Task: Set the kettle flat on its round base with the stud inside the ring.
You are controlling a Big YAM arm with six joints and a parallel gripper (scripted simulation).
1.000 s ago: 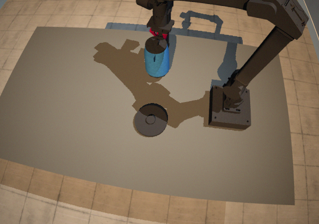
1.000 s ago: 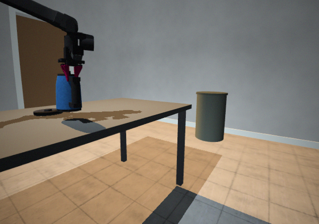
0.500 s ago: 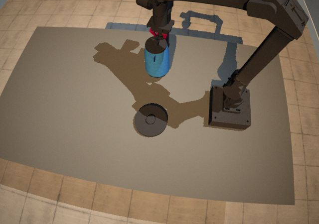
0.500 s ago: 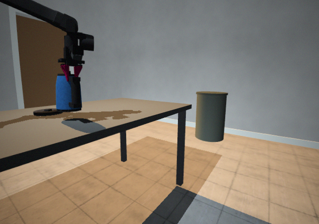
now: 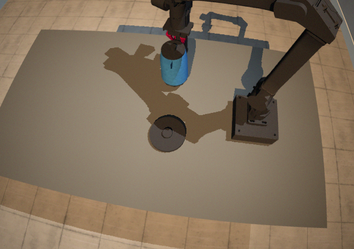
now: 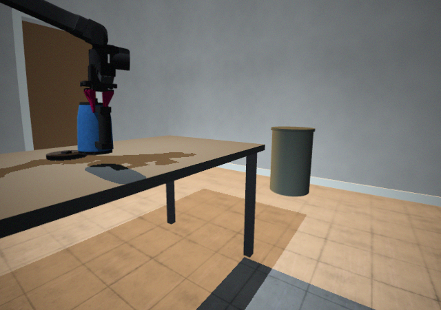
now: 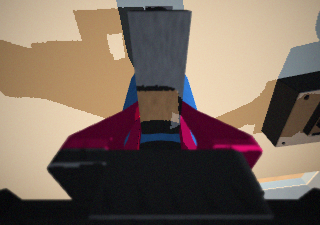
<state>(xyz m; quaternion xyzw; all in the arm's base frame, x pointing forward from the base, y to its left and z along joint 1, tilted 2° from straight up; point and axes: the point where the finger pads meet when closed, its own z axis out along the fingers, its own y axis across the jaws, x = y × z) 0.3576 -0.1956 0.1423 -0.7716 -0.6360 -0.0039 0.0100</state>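
The blue kettle lies 30 mm to the left of my hand and 60 mm below it. Round my hand: kettle base (330 mm to the left, 190 mm below).
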